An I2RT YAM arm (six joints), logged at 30 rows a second.
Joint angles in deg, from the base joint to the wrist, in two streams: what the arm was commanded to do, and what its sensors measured. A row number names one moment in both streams.
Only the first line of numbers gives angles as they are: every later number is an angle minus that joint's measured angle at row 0.
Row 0, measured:
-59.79, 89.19, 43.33, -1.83, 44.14, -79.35
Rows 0 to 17, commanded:
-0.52, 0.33, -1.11, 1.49, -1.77, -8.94
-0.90, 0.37, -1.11, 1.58, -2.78, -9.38
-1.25, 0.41, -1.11, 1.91, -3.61, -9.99
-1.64, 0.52, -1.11, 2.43, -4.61, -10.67
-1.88, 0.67, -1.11, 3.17, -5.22, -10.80
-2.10, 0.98, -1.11, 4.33, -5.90, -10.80
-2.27, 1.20, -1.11, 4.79, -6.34, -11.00
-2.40, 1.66, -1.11, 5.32, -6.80, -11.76
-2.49, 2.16, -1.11, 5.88, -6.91, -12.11
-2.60, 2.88, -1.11, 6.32, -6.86, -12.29
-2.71, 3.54, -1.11, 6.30, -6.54, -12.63
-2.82, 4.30, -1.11, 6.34, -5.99, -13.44
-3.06, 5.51, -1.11, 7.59, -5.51, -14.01
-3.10, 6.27, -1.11, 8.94, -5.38, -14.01
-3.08, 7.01, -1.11, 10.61, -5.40, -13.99
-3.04, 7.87, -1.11, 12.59, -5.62, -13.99
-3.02, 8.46, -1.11, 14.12, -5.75, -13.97
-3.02, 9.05, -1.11, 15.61, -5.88, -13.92
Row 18, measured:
-2.91, 7.45, -0.94, 13.18, -5.38, -13.18
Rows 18 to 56, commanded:
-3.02, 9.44, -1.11, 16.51, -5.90, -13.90
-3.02, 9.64, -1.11, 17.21, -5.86, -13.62
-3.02, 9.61, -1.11, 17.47, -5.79, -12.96
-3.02, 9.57, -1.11, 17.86, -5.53, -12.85
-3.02, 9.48, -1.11, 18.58, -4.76, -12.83
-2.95, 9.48, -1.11, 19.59, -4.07, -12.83
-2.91, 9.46, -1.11, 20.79, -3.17, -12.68
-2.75, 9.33, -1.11, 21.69, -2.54, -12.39
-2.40, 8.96, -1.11, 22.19, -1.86, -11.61
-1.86, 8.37, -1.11, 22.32, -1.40, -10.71
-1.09, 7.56, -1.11, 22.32, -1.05, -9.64
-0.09, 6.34, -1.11, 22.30, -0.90, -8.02
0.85, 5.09, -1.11, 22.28, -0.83, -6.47
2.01, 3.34, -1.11, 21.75, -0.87, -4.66
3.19, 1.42, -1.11, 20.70, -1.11, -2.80
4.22, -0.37, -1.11, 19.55, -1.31, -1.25
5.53, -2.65, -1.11, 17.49, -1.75, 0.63
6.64, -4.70, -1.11, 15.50, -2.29, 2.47
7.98, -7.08, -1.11, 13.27, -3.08, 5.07
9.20, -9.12, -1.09, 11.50, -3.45, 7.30
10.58, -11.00, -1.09, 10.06, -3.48, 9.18
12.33, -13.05, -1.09, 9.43, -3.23, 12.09
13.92, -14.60, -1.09, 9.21, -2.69, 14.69
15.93, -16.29, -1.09, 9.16, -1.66, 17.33
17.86, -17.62, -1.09, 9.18, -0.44, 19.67
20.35, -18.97, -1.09, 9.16, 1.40, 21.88
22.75, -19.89, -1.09, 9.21, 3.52, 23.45
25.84, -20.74, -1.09, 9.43, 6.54, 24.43
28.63, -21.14, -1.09, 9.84, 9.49, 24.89
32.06, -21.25, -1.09, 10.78, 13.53, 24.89
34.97, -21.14, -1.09, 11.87, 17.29, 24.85
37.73, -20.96, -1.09, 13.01, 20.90, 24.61
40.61, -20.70, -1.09, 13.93, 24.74, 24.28
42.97, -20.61, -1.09, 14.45, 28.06, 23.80
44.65, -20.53, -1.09, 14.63, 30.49, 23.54
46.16, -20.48, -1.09, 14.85, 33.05, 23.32
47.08, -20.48, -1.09, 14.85, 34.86, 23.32
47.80, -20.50, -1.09, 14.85, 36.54, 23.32
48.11, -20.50, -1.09, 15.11, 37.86, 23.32
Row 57, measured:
46.88, -20.61, -1.14, 14.50, 26.18, 21.86
